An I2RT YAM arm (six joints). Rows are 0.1 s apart.
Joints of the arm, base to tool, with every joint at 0 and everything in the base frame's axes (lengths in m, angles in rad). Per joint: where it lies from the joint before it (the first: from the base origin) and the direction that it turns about. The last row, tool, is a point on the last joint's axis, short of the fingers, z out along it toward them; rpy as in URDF.
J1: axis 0 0 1 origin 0.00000 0.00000 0.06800
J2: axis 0 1 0 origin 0.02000 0.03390 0.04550
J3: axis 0 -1 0 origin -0.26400 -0.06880 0.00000
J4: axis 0 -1 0 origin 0.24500 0.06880 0.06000
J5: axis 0 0 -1 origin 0.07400 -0.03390 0.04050
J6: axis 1 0 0 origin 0.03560 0.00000 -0.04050
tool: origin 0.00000 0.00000 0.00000 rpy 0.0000 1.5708 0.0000
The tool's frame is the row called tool.
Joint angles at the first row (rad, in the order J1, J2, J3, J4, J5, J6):
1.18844 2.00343 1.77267 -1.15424 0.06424 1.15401
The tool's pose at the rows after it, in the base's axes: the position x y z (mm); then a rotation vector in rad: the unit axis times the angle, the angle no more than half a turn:
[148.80 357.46 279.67 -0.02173 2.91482 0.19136]
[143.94 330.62 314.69 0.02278 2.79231 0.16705]
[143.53 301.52 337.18 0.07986 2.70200 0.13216]
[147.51 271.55 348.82 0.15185 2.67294 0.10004]
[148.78 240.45 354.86 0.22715 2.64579 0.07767]
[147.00 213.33 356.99 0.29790 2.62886 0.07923]
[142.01 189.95 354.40 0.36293 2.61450 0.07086]
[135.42 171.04 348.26 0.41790 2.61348 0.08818]
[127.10 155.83 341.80 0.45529 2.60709 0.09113]
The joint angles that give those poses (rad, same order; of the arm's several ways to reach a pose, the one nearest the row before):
1.19042 1.93472 1.79913 -1.22928 0.15373 1.15960
1.18693 1.82909 1.79270 -1.29180 0.27431 1.16960
1.16462 1.73340 1.76113 -1.33714 0.36544 1.17515
1.11742 1.64866 1.71204 -1.37409 0.39405 1.17872
1.06753 1.55332 1.63697 -1.38980 0.41541 1.18273
1.02337 1.46221 1.55932 -1.38975 0.41892 1.18955
0.99078 1.37861 1.47825 -1.39134 0.42518 1.20603
0.96645 1.29880 1.39262 -1.37630 0.41168 1.22297
0.95759 1.22962 1.31946 -1.37258 0.41227 1.24274

